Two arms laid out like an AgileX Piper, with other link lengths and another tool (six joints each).
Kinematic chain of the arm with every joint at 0, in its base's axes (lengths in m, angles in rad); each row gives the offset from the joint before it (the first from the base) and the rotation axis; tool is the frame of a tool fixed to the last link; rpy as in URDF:
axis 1: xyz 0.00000 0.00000 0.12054 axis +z
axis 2: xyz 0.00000 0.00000 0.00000 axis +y
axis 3: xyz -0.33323 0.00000 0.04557 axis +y
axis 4: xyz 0.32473 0.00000 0.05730 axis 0.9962 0 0.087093
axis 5: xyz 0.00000 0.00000 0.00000 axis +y
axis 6: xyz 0.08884 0.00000 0.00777 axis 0.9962 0 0.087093
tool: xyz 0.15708 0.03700 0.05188 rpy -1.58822 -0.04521 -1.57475
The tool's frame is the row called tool.
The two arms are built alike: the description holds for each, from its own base.
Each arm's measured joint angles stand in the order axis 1, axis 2, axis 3, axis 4, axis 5, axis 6.
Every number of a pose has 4 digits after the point.
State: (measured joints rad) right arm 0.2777 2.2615 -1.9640 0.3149 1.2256 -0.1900; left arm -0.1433 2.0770 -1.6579 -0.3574 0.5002 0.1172
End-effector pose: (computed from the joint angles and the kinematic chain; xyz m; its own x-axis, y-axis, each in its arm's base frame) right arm 0.5884 0.2833 0.0881 0.4212 -0.8668 -0.2670 -0.9063 -0.4139 -0.0857; left arm 0.7118 -0.1015 0.1477 -0.0753 -0.9555 0.2853 -0.8183 -0.1043 -0.5652
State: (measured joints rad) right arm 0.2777 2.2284 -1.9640 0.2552 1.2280 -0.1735; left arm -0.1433 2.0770 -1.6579 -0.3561 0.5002 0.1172
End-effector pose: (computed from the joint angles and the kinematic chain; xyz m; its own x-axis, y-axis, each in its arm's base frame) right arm 0.5916 0.2710 0.1031 0.4278 -0.8794 -0.2091 -0.9039 -0.4151 -0.1033; left arm 0.7118 -0.1014 0.1477 -0.0757 -0.9558 0.2842 -0.8183 -0.1033 -0.5655
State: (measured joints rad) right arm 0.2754 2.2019 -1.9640 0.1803 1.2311 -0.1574; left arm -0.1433 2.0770 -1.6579 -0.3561 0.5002 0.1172
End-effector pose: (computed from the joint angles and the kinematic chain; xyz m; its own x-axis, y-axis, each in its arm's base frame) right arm 0.5958 0.2538 0.1132 0.4301 -0.8923 -0.1369 -0.9017 -0.4175 -0.1122; left arm 0.7118 -0.1014 0.1477 -0.0757 -0.9558 0.2842 -0.8183 -0.1033 -0.5655
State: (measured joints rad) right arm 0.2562 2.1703 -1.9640 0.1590 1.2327 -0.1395; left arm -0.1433 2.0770 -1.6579 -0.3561 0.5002 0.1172
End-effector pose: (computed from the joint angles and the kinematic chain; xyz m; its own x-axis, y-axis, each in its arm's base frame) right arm 0.6019 0.2373 0.1318 0.4040 -0.9075 -0.1154 -0.9114 -0.3884 -0.1363; left arm 0.7118 -0.1014 0.1477 -0.0757 -0.9558 0.2842 -0.8183 -0.1033 -0.5655
